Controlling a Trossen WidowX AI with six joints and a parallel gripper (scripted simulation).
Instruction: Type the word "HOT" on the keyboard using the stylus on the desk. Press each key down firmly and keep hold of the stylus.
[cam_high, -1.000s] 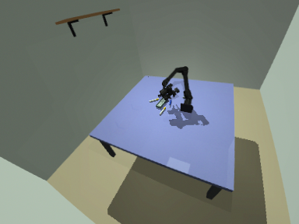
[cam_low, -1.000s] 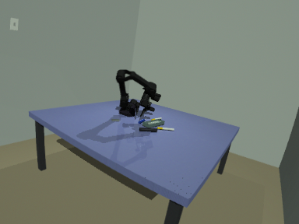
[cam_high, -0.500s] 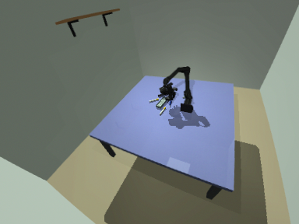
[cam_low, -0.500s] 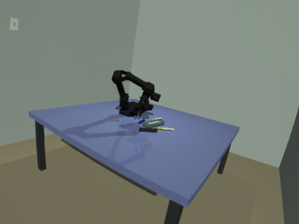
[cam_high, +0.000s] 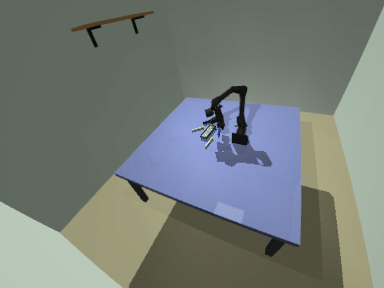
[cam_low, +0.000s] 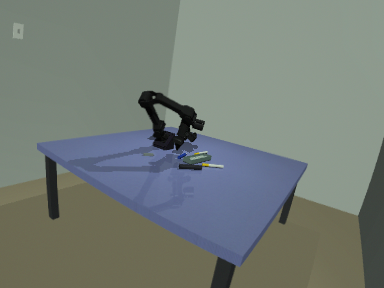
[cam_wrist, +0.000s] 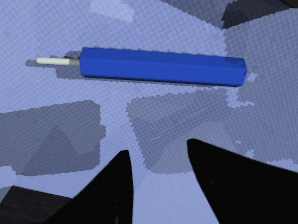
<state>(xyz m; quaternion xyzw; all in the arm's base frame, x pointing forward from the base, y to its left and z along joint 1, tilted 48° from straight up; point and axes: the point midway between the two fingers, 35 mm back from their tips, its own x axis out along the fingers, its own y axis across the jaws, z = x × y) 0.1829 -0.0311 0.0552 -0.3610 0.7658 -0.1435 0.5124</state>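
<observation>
The stylus lies 40 mm to the left of my gripper tip, 30 mm below it and 30 mm ahead of it.
</observation>
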